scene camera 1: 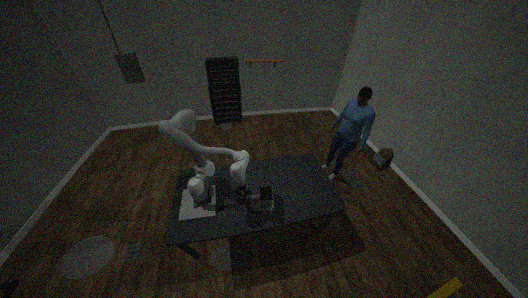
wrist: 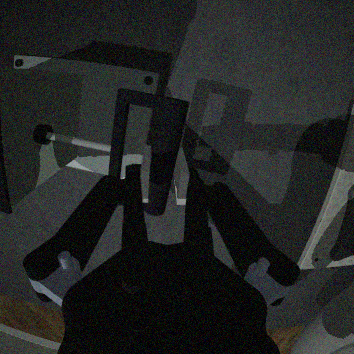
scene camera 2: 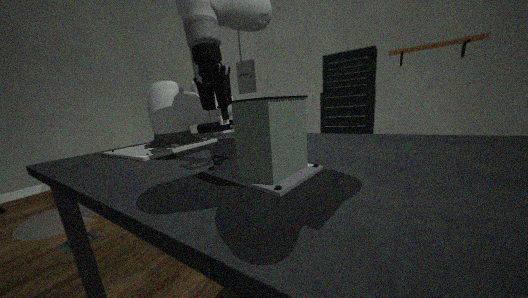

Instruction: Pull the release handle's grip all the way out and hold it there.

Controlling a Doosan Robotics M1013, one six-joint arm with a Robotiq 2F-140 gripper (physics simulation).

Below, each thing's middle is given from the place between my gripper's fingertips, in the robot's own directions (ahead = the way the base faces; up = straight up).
Right now my hand is 14 cm short of the base plate [scene camera 2: 229, 171], 8 cm above it and 6 cm to the left of it.
